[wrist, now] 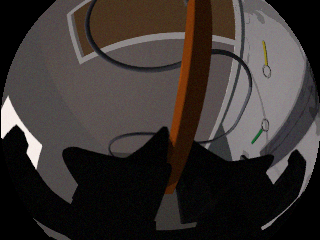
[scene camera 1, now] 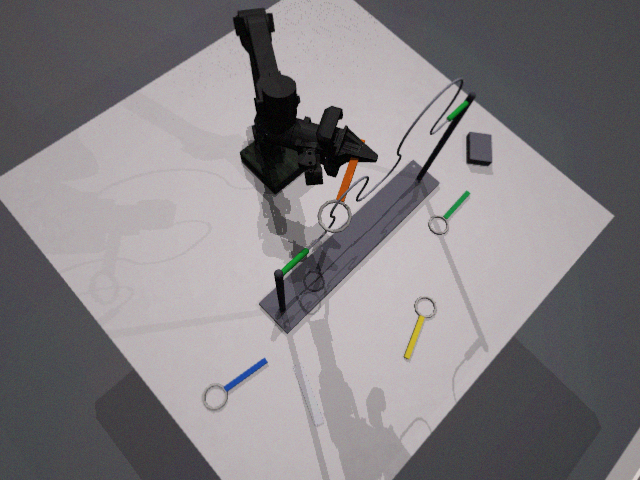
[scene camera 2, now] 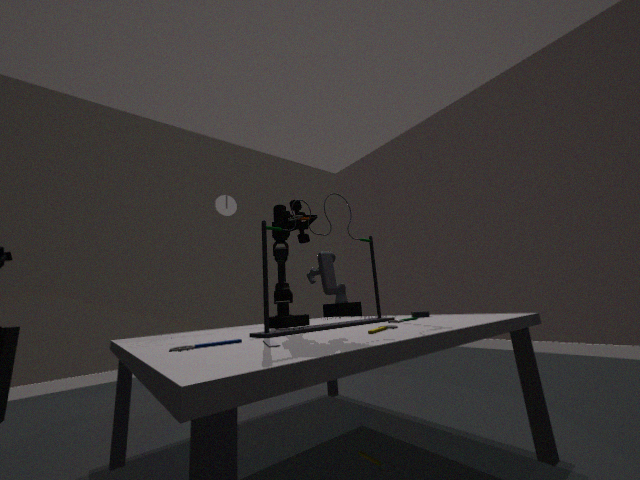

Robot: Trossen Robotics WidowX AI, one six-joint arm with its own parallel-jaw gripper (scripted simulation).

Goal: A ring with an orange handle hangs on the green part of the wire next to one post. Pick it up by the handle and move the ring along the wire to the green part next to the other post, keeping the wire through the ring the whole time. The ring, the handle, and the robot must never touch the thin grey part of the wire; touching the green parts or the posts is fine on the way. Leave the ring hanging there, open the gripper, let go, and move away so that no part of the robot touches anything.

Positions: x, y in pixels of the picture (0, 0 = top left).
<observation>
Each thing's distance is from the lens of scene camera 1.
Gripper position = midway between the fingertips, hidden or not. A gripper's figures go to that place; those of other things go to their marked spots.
my gripper (scene camera 1: 377, 158): 74 cm
dark grey block (scene camera 1: 478, 146): 138 cm
</observation>
